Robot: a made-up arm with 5 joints.
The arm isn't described. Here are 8 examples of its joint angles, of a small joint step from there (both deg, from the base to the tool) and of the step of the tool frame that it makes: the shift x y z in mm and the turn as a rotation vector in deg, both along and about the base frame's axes.
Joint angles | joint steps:
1: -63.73 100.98 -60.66 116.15 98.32 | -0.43 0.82 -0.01 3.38 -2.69
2: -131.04 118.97 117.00 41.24 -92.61 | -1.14 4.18 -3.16 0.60 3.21
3: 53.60 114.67 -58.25 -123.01 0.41 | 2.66 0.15 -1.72 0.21 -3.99
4: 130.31 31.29 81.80 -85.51 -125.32 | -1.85 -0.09 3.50 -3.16 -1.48
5: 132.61 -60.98 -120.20 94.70 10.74 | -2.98 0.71 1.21 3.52 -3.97
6: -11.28 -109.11 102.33 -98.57 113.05 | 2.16 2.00 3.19 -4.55 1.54
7: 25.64 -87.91 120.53 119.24 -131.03 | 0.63 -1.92 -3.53 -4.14 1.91
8: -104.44 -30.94 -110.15 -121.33 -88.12 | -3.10 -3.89 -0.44 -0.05 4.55
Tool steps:
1: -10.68 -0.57 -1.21 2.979 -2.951 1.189
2: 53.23 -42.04 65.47 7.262 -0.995 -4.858
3: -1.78 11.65 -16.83 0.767 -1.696 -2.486
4: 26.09 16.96 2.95 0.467 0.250 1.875
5: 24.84 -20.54 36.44 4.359 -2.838 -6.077
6: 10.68 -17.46 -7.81 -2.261 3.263 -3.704
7: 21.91 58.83 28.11 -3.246 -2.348 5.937
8: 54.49 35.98 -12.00 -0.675 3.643 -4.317
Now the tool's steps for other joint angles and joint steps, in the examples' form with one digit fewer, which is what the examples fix.
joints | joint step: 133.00 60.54 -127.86 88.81 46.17 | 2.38 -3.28 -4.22 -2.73 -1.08
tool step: -0.9 5.7 15.2 1.17 0.93 -1.37
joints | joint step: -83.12 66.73 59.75 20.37 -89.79 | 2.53 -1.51 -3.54 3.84 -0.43
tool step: 22.2 -23.0 -11.6 -0.07 1.80 -1.96
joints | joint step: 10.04 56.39 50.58 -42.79 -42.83 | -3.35 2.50 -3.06 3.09 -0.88
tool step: -3.4 91.1 39.0 -0.97 3.93 -7.91
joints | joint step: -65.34 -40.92 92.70 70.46 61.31 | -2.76 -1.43 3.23 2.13 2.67
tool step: -19.4 -10.6 13.8 -0.32 -1.15 -4.86
